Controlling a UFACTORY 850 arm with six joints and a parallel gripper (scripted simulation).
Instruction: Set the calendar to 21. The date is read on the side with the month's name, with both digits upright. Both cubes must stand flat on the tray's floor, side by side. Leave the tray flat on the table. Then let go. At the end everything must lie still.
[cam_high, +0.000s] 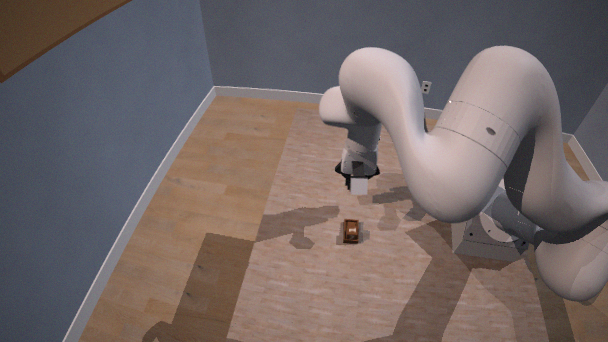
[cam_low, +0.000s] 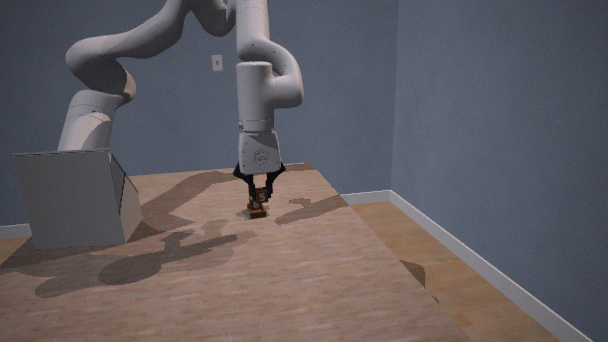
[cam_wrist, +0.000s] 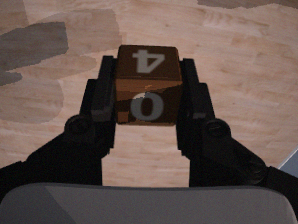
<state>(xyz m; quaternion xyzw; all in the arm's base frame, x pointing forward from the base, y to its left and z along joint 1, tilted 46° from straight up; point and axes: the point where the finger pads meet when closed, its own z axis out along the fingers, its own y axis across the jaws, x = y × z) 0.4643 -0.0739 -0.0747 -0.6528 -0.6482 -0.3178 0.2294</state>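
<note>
My gripper is now 110 mm to the right of the brown tray and 100 mm above it. The rest, counted from my hand: brown wooden date cube 10 mm below.
</note>
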